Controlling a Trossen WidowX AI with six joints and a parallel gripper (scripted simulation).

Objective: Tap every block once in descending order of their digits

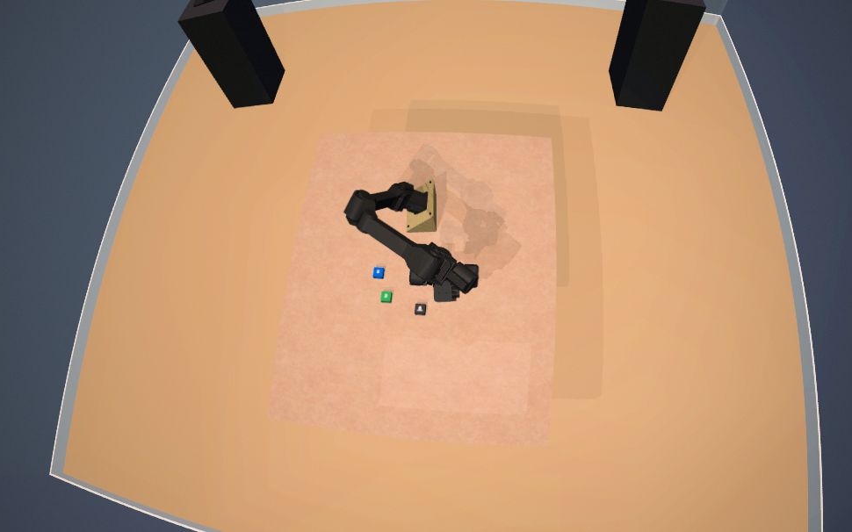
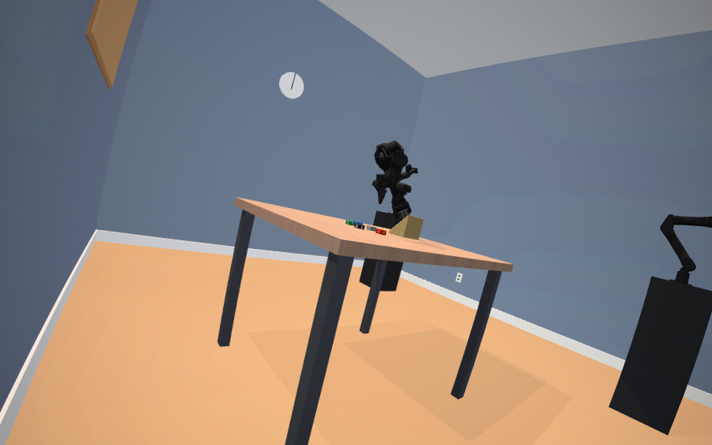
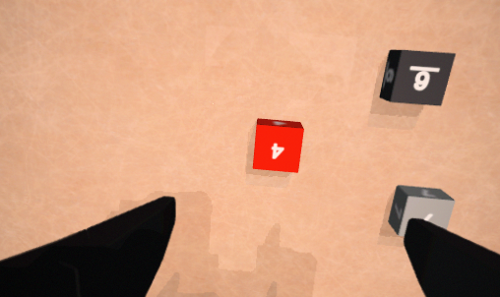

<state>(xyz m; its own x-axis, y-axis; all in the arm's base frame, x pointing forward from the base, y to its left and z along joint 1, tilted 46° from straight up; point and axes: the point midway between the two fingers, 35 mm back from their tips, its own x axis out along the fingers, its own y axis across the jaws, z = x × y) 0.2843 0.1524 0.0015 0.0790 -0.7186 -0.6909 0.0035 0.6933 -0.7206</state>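
Now: gripper tip 23 cm to the left of the blue block, 12 cm above it and 7 cm past it. Also, from my gripper tip: grey block 12 cm below, 11 cm to the right, 5 cm behind; then black block 12 cm below, 9 cm to the right, 5 cm ahead; then red block 12 cm below, 1 cm behind.
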